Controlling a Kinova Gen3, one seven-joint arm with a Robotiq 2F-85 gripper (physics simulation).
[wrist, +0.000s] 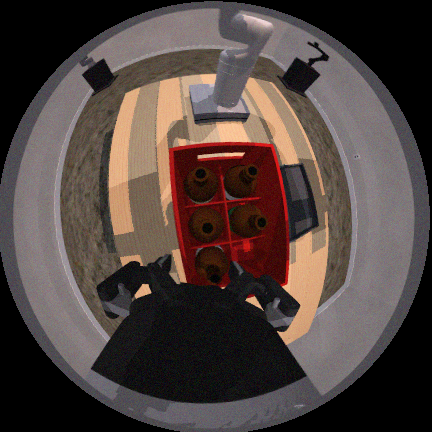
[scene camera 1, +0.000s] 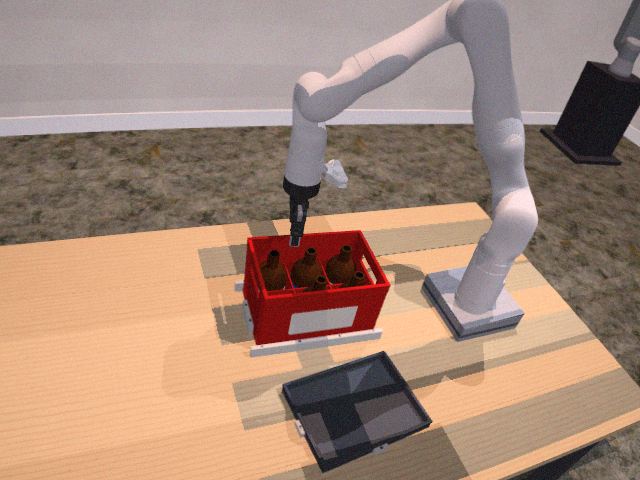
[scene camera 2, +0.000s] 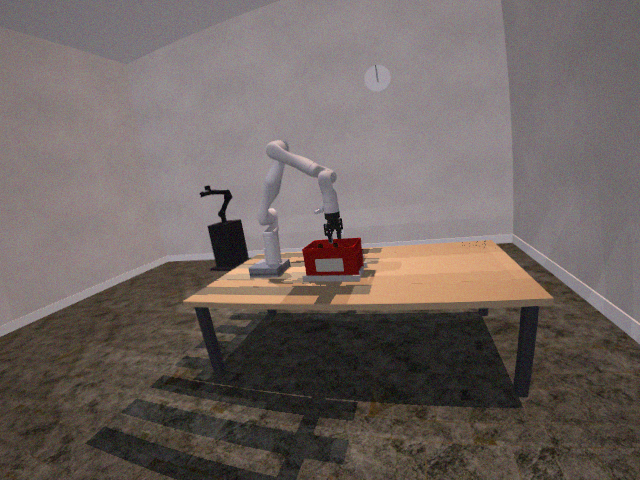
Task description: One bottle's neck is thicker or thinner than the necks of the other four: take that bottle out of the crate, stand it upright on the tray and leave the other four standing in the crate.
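Seen in the pictures: gripper, between the fingertips: [wrist: 199, 264] [scene camera 1: 294, 233] [scene camera 2: 335, 241]; arm's base, origin of its link: [wrist: 224, 99] [scene camera 1: 472, 300] [scene camera 2: 274, 262].
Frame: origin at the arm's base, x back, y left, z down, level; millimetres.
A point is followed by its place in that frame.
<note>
The red crate [scene camera 1: 268, 320] {x -537, y 52, z -52 mm} [scene camera 2: 351, 264] {x -541, y -133, z -30 mm} [wrist: 274, 190] {x -364, y 35, z -99 mm} holds five upright brown bottles in its compartments. Three stand in the back row: a left bottle [scene camera 1: 273, 273] {x -507, y -68, z -68 mm} [wrist: 212, 260] {x -488, y -89, z -71 mm}, a middle bottle [scene camera 1: 306, 271] {x -430, y -71, z -66 mm} [wrist: 206, 222] {x -411, y -95, z -108 mm} and a right bottle [scene camera 1: 341, 268] {x -344, y -76, z -65 mm} [wrist: 201, 186] {x -347, y -98, z -73 mm}. In front stand a middle bottle [scene camera 1: 320, 284] {x -423, y 9, z -105 mm} [wrist: 246, 220] {x -417, y -18, z -73 mm} and a right bottle [scene camera 1: 358, 280] {x -335, y 2, z -104 mm} [wrist: 240, 181] {x -341, y -22, z -72 mm}. The front-left compartment is empty. I cannot tell which neck differs. My gripper [scene camera 1: 294, 241] {x -462, y -110, z -148 mm} [scene camera 2: 334, 239] {x -462, y -110, z -148 mm} [wrist: 199, 264] {x -462, y -110, z -148 mm} is open and empty, above the crate's back-left part. The dark tray [scene camera 1: 338, 421] {x -417, y 243, z 50 mm} [wrist: 302, 200] {x -374, y 268, z 50 mm} bears no bottle.
White strips [scene camera 1: 315, 343] {x -423, y 57, z 34 mm} lie along the crate's foot on the wooden table [scene camera 1: 103, 335] {x -879, y -25, z 55 mm} [scene camera 2: 439, 279] {x -957, y -117, z 55 mm}. The arm's base [scene camera 1: 478, 315] {x -6, y 48, z 0 mm} [scene camera 2: 268, 268] {x -29, y -113, z 0 mm} [wrist: 220, 110] {x -67, y -23, z 3 mm} stands right of the crate in the first scene view. The crate's walls and dividers surround the bottles.
</note>
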